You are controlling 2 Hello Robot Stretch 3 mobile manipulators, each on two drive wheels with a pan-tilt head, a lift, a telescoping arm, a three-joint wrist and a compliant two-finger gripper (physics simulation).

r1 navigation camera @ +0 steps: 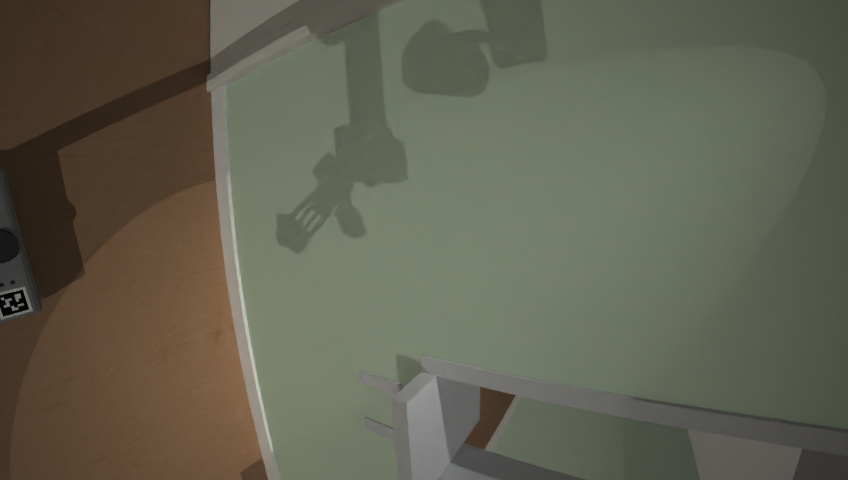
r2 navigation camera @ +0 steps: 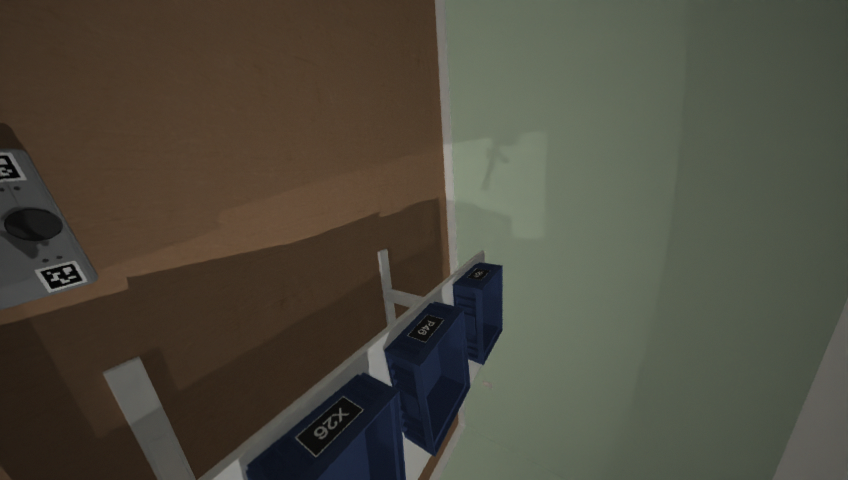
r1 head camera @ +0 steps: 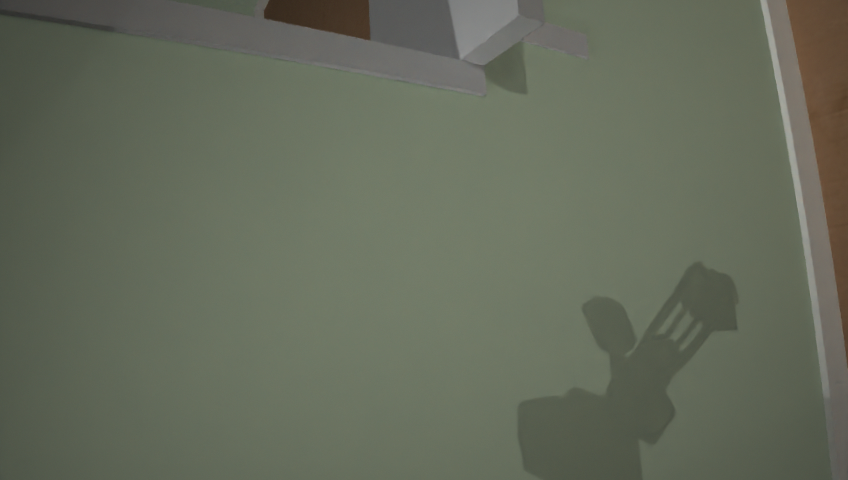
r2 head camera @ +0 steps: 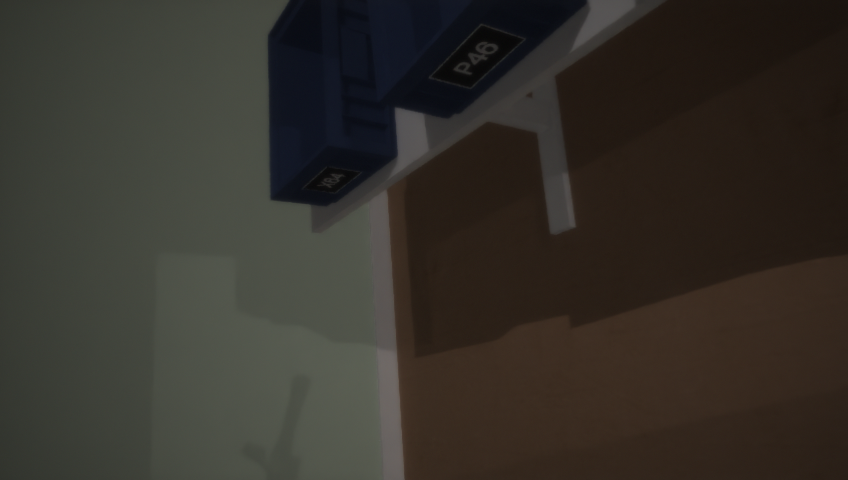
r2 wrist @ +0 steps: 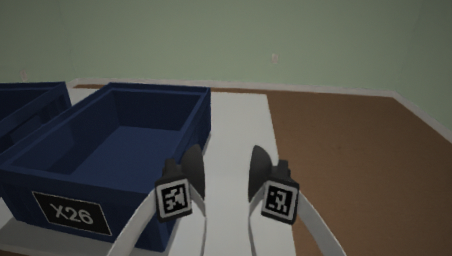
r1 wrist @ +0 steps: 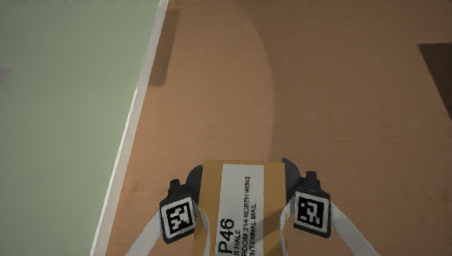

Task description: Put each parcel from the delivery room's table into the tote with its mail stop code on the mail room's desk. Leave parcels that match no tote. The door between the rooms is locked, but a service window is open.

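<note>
The r1 gripper [r1 wrist: 243,175] is shut on a tan parcel [r1 wrist: 212,175] labelled P46, held above the floor beside the wall. The service window [r1 head camera: 380,56] [r1 navigation camera: 595,392] shows in the r1 head view and the r1 navigation view. The r2 gripper [r2 wrist: 226,172] is open, with its fingers apart over the white desk [r2 wrist: 240,120], to the right of the blue tote X26 [r2 wrist: 105,182] [r2 navigation camera: 374,392]. The blue tote P46 [r2 head camera: 410,101] [r2 navigation camera: 410,356] stands between tote X26 and the blue tote X64 [r2 head camera: 285,172] [r2 navigation camera: 493,273]. The insides of totes X26 and P46 that show hold no parcel.
The window's open shutter [r1 head camera: 493,35] [r1 navigation camera: 416,428] stands out from the green wall [r1 head camera: 357,208] [r1 navigation camera: 535,237]. A white baseboard [r1 wrist: 117,165] runs along the wooden floor [r1 wrist: 215,90]. White desk legs [r2 head camera: 556,190] [r2 navigation camera: 145,416] stand under the totes. Part of a robot base shows in both navigation views.
</note>
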